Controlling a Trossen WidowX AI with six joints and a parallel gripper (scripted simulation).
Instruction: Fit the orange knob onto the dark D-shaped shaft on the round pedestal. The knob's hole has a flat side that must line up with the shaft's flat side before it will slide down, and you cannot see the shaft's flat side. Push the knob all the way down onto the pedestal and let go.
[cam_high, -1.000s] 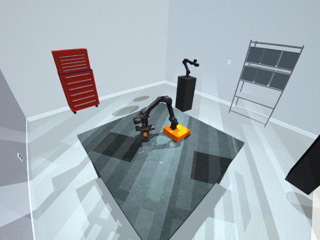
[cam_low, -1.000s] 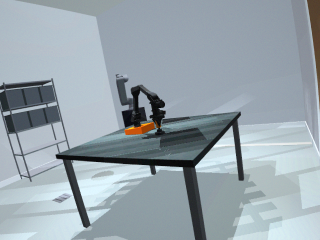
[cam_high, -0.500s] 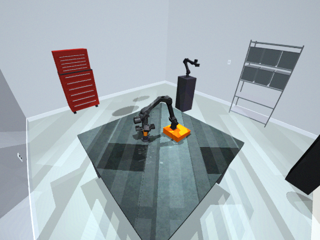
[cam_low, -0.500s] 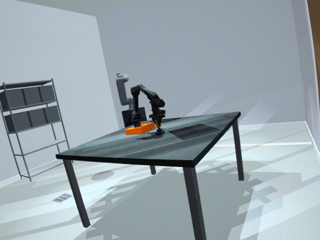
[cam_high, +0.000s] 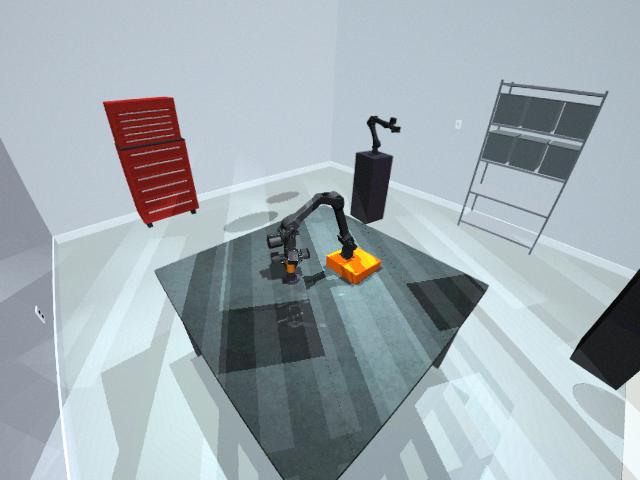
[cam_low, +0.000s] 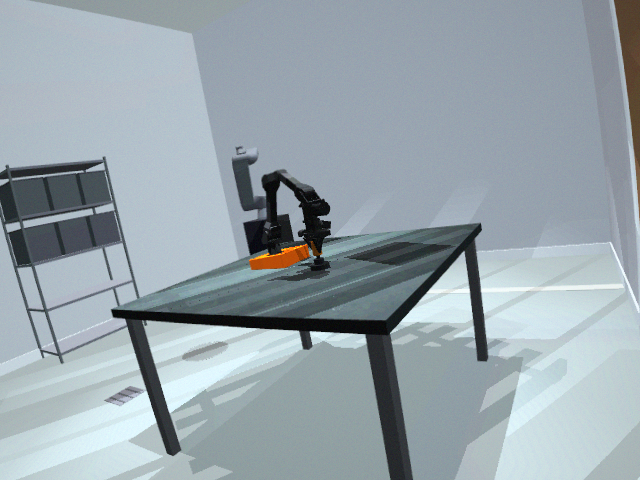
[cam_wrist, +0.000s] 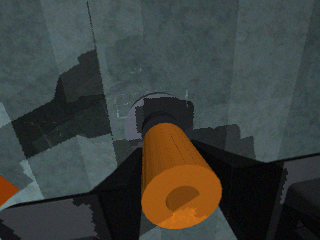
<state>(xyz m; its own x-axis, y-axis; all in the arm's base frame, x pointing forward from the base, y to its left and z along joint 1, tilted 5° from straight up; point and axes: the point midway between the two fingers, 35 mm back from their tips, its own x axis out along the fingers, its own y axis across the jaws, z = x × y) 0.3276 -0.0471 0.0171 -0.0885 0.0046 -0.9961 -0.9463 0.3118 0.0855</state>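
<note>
The orange knob is 20 mm above my gripper tip. The rest, counted from my gripper tip: round pedestal: 40 mm below.
</note>
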